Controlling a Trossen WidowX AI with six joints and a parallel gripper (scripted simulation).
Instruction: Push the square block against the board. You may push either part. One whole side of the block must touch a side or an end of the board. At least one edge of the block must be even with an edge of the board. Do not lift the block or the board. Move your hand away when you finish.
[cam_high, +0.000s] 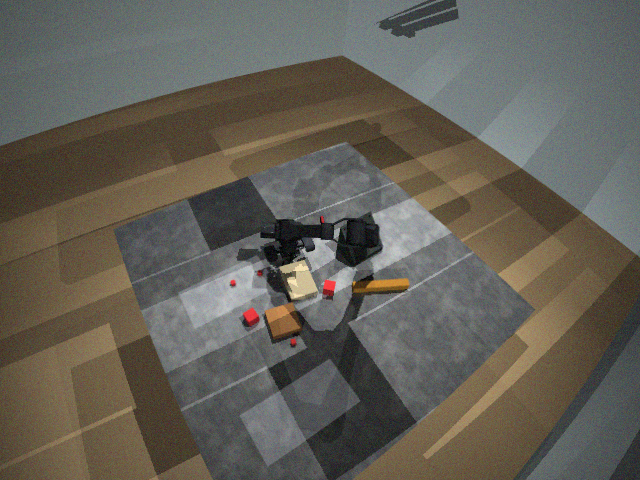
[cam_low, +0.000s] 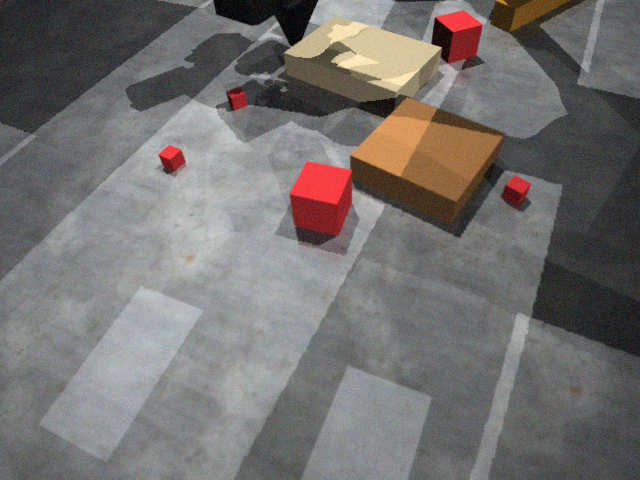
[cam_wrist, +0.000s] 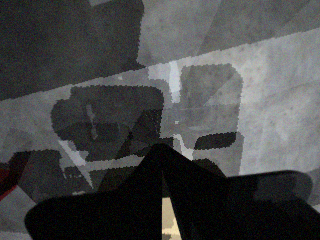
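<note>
The cream rectangular board is 3 cm ahead of my gripper tip, 10 cm to the left of it and 1 cm above it. The rest, counted from my gripper tip: red stick: 24 cm behind, 8 cm to the right; long orange bar: 21 cm behind, 31 cm to the left, 1 cm above; brown square block: 17 cm ahead, 20 cm to the left, 1 cm above.
</note>
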